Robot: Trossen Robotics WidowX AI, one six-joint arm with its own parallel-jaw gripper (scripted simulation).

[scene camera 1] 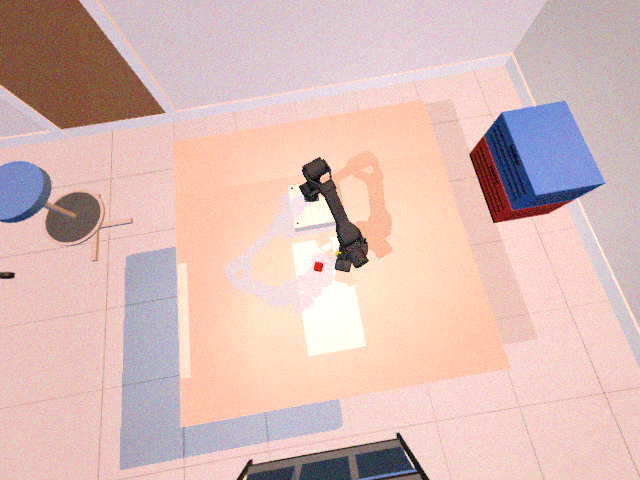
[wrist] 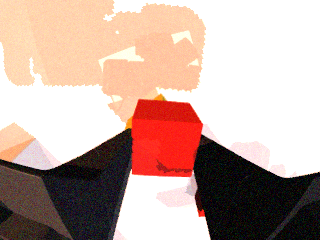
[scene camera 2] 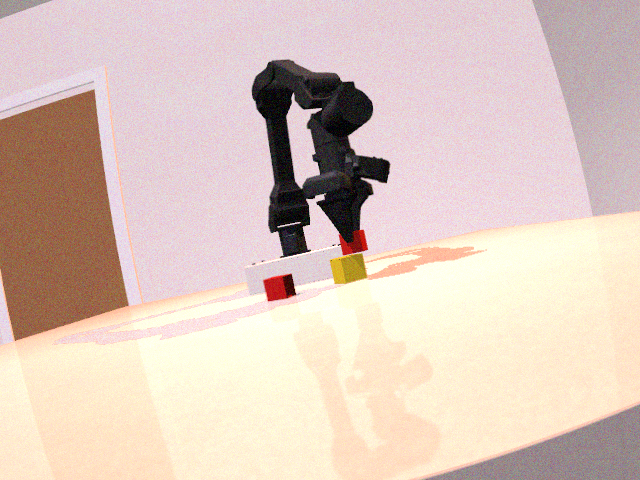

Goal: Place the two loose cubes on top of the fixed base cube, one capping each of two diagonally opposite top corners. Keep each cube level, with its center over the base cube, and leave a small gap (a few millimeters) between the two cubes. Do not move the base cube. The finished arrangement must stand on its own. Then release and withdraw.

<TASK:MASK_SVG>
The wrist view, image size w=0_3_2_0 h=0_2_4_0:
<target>gripper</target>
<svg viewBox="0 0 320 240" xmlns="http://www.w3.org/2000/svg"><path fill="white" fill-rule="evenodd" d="M201 133L193 173L211 240L320 240L320 171L296 177L277 176L260 165L257 167L245 157L237 155ZM132 128L116 133L111 139L89 149L76 159L73 157L59 167L44 171L0 159L0 240L115 239L113 236L116 224L119 223L117 219L123 207L121 203L131 177L129 172L132 168Z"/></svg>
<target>red cube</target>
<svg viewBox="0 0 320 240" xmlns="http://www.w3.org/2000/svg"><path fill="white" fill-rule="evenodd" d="M140 99L132 120L131 175L191 177L201 131L203 131L203 123L197 117L195 109L193 109L191 103Z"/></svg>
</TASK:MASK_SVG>
